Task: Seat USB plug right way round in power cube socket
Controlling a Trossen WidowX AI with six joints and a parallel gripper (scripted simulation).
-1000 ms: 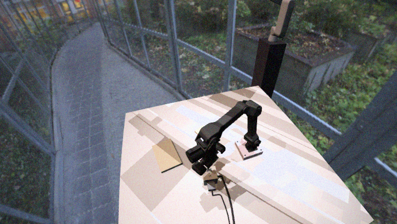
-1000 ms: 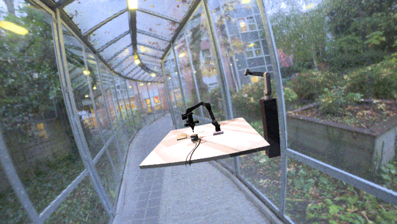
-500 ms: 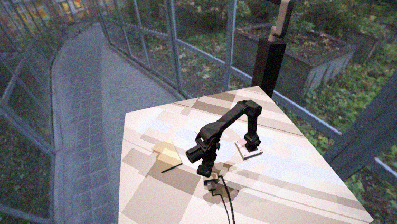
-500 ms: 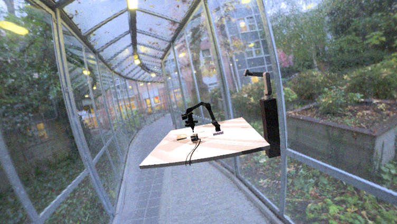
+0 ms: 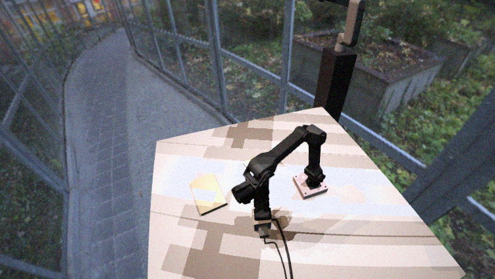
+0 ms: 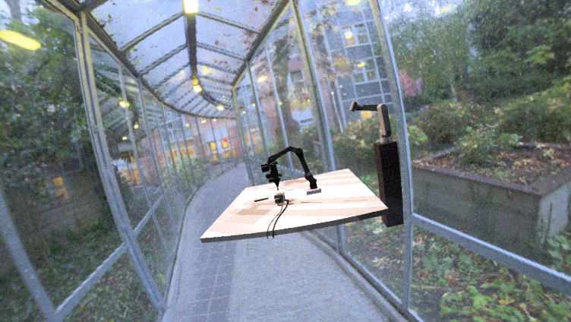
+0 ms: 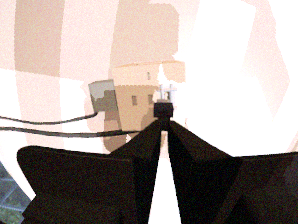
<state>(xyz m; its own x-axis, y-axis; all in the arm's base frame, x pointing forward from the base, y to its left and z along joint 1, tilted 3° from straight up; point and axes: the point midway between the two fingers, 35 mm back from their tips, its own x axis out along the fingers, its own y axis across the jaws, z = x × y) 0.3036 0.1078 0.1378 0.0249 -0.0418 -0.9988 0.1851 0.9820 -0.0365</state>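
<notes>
The usb plug is 20 mm below my gripper tip. Also, from my gripper tip: flat tan pad: 230 mm ahead, 210 mm to the right, 130 mm below.
</notes>
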